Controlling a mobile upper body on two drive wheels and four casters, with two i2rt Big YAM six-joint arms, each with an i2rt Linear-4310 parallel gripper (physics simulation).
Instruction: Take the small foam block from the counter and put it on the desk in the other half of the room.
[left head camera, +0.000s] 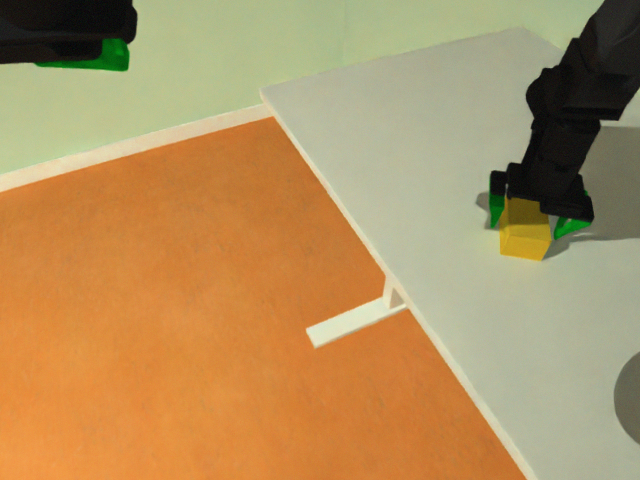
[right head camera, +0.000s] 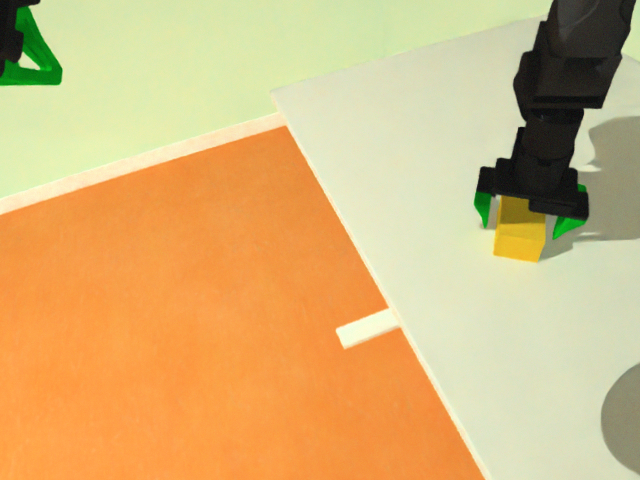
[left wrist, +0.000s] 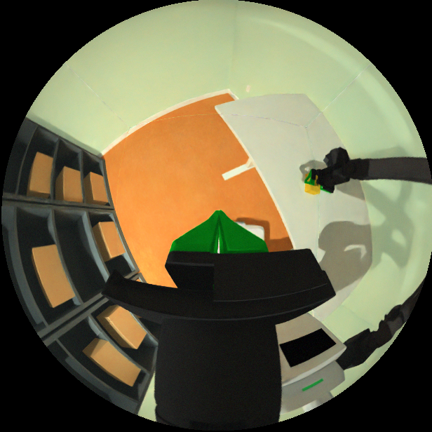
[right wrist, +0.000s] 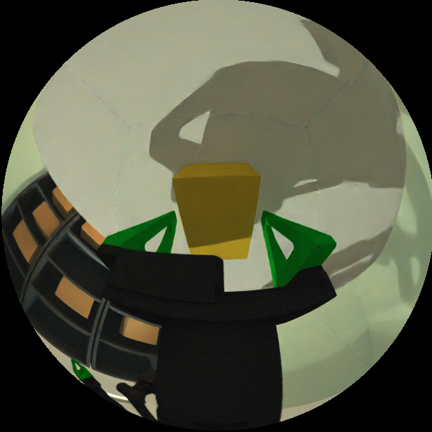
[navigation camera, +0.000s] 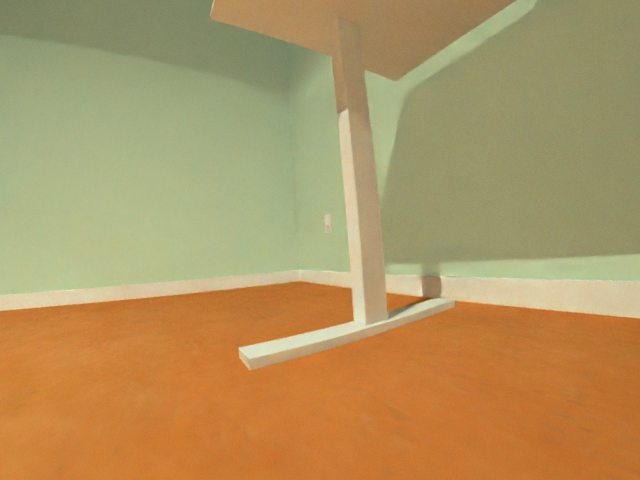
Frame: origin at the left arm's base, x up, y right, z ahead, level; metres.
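Seen in the pictures: left gripper, fingertip midpoint: (left head camera: 125, 62) (right head camera: 59, 76); right gripper, fingertip midpoint: (left head camera: 523, 230) (right head camera: 519, 230).
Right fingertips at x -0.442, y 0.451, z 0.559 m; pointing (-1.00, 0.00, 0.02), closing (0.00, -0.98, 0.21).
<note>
Offsets run from my right fingertips to a thing's top centre. "spot": to the spot under its first point. Level surfaces: height alone.
The small yellow foam block {dx +0.027, dy +0.000, dz +0.006 m} (left head camera: 524, 245) (right head camera: 518, 248) (left wrist: 312, 190) (right wrist: 217, 200) stands upright on the pale grey desk top {dx -0.018 m} (left head camera: 361, 155) (right head camera: 387, 155) (left wrist: 270, 135) (right wrist: 125, 75). My right gripper (left head camera: 524, 231) (right head camera: 519, 233) (right wrist: 218, 215) is open around the block, one green finger on each side, with a gap between each finger and the block. The palm hides part of the block's top in the head views. My left gripper (left wrist: 218, 214) is shut and empty, its green fingertips together, away from the desk. Part of it shows at the upper left of both head views. The counter cannot be identified.
The desk's post {spot: dx -0.637, dy -0.075, dz +0.446 m} (navigation camera: 361, 206) stands on a white foot bar (left head camera: 351, 322) (right head camera: 367, 328) (navigation camera: 310, 341) on the orange floor. Green walls meet behind the desk. A dark shelf rack (left wrist: 60, 204) with several tan boxes (left wrist: 52, 275) stands left in the left wrist view. Arm shadows fall on the desk.
</note>
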